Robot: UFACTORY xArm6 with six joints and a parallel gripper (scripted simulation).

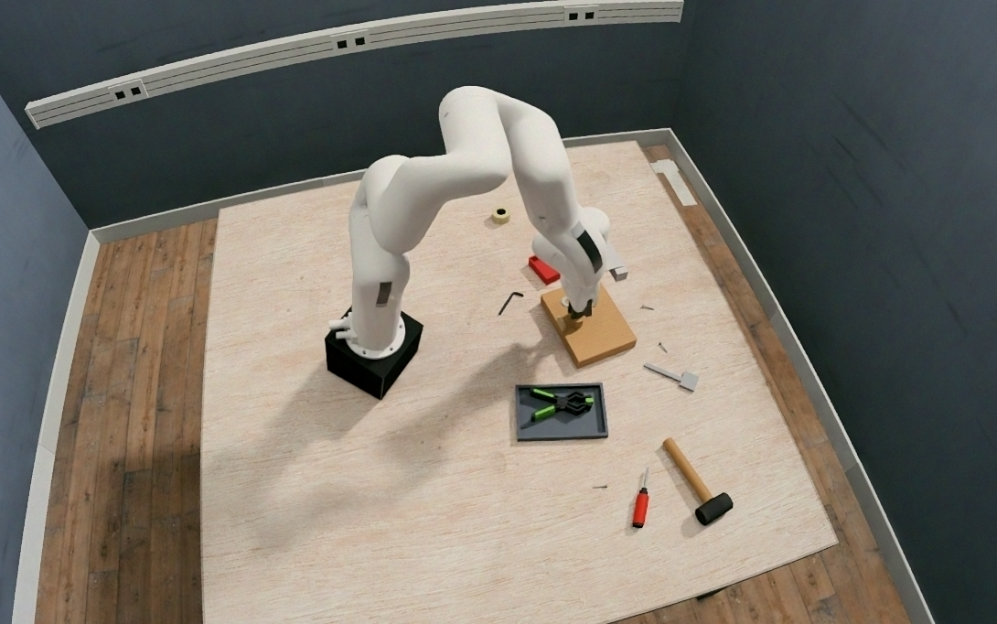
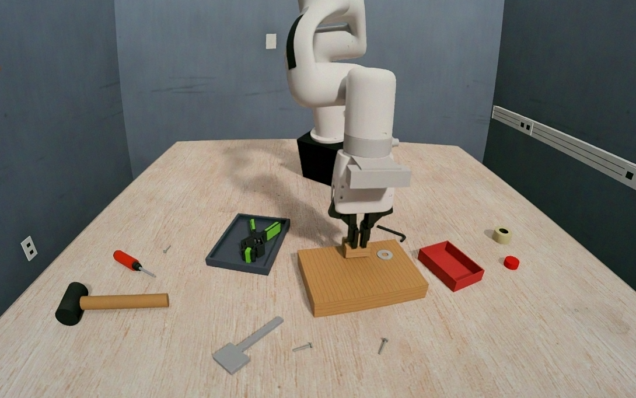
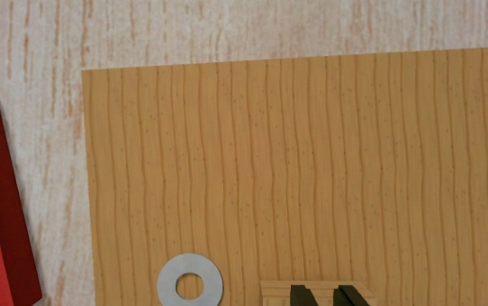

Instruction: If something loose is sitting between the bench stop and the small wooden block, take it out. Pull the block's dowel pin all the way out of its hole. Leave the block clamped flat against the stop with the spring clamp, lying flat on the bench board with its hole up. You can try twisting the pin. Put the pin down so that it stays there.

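Now: hand 5 cm to the right of the washer and 5 cm above it. Also, from my hand: small wooden block (3 cm below); dowel pin (2 cm below); hex key (11 cm behind, 12 cm to the left, 8 cm below).
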